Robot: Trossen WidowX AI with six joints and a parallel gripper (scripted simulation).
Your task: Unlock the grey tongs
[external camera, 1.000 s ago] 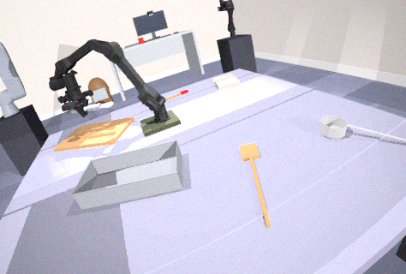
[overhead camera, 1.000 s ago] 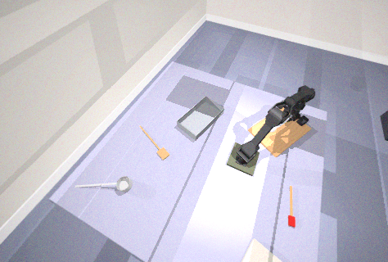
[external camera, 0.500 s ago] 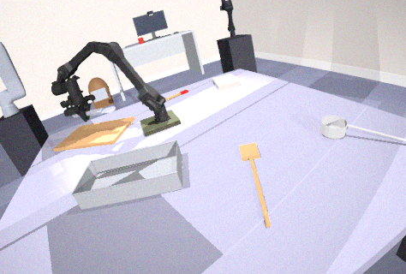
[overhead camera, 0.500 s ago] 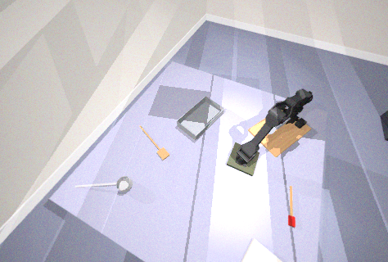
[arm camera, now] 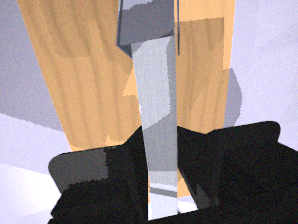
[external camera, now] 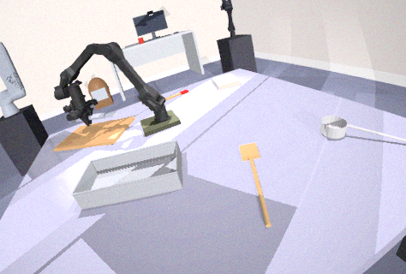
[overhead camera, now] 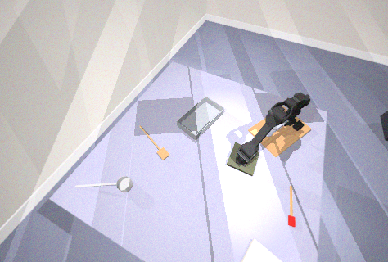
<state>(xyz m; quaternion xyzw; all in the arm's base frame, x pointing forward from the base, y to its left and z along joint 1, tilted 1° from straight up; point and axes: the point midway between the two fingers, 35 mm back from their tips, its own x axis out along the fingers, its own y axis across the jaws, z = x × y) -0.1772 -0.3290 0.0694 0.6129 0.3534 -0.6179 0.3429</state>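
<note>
Right now the wooden board is 5 cm below my gripper tip. From my gripper tip the other things lie so: white block 5 cm behind, 77 cm to the left, 4 cm below; red-tipped spatula 13 cm behind, 49 cm to the left, 5 cm below; grey roasting tin 52 cm ahead, 14 cm to the left, 3 cm below.
</note>
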